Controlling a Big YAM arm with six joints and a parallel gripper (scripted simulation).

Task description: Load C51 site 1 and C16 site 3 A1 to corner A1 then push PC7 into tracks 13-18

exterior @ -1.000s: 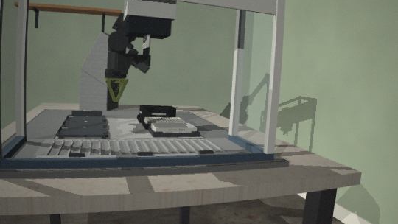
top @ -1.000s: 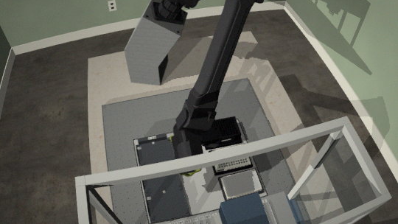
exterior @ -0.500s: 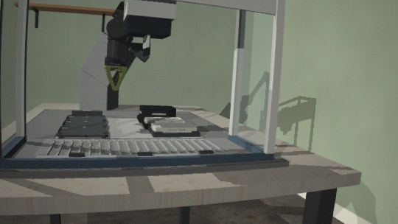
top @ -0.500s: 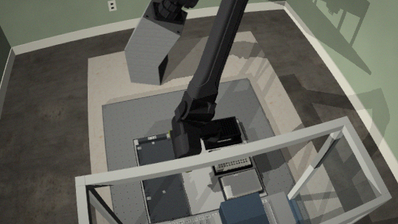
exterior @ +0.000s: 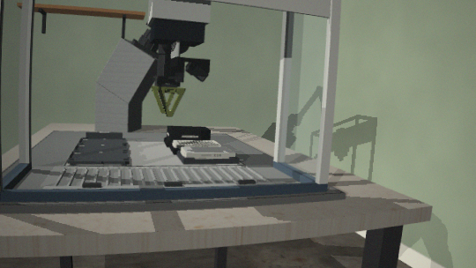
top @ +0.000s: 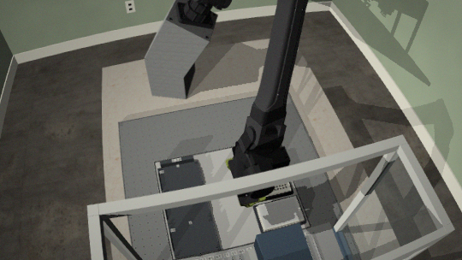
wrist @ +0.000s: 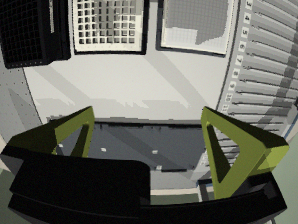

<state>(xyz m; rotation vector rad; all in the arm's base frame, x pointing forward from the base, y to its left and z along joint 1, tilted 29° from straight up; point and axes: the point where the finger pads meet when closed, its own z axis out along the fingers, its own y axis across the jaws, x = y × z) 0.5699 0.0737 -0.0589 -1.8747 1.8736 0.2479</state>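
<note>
The white block lies 100 mm to the left of my hand, 100 mm below it and 60 mm ahead of it. Round my hand: white frame bar: 350 mm above, 160 mm ahead, 30 mm to the right; then nest S1: 160 mm behind, 110 mm below, 90 mm to the left; then dark carrier PC7: 160 mm to the right, 100 mm below, 30 mm behind.
</note>
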